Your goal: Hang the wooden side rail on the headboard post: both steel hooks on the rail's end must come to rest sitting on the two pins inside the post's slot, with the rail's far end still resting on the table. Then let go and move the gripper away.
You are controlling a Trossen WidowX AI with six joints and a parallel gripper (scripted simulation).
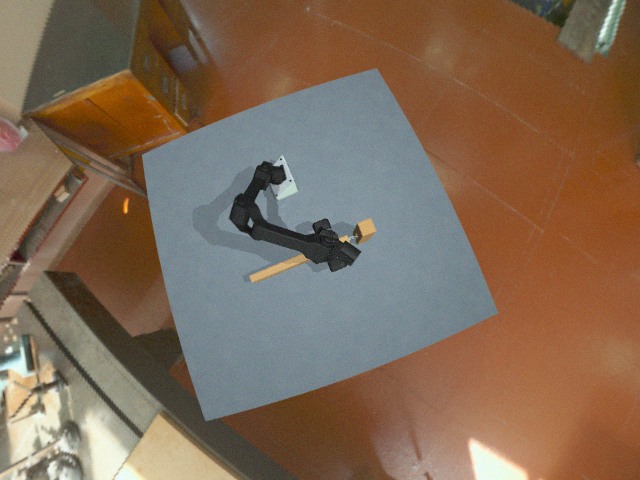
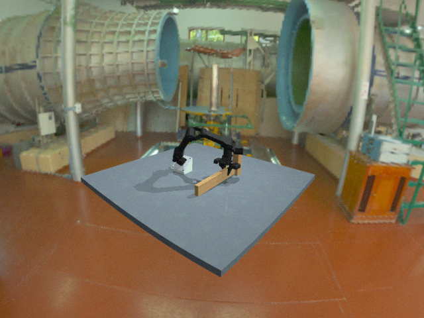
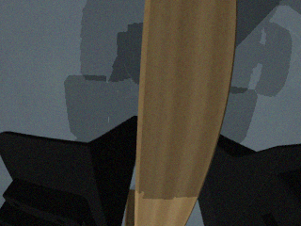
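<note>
My gripper tip is now 10 mm past the wooden headboard post, 130 mm to the right of it and 40 mm below it.
</note>
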